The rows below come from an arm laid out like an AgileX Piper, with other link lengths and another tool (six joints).
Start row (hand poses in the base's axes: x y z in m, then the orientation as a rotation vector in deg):
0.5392, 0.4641, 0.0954, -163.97, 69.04, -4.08
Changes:
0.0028, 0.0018, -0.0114, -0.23, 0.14, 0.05
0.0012, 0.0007, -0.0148, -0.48, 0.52, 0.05
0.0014, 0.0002, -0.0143, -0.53, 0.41, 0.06
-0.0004, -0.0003, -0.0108, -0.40, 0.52, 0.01
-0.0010, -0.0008, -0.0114, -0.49, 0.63, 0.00
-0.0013, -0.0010, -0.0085, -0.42, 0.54, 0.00
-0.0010, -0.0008, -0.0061, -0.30, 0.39, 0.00
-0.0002, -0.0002, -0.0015, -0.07, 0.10, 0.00
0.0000, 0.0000, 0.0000, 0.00, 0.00, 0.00
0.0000, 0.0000, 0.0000, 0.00, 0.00, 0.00
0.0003, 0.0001, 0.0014, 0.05, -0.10, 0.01
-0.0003, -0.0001, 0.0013, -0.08, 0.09, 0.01
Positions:
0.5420, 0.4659, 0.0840, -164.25, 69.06, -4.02
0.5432, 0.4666, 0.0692, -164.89, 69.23, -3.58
0.5446, 0.4668, 0.0549, -165.53, 69.38, -3.32
0.5442, 0.4665, 0.0441, 165.92, -69.51, 2.82
0.5432, 0.4657, 0.0327, 165.29, -69.23, 2.20
0.5419, 0.4647, 0.0242, 164.75, -68.99, 1.67
0.5409, 0.4639, 0.0181, 164.36, -68.82, 1.29
0.5407, 0.4637, 0.0166, 164.27, -68.78, 1.19
0.5407, 0.4637, 0.0166, 164.27, -68.78, 1.19
0.5407, 0.4637, 0.0166, 164.27, -68.78, 1.19
0.5410, 0.4638, 0.0180, 164.35, -68.80, 1.30
0.5407, 0.4637, 0.0193, 164.26, -68.74, 1.22

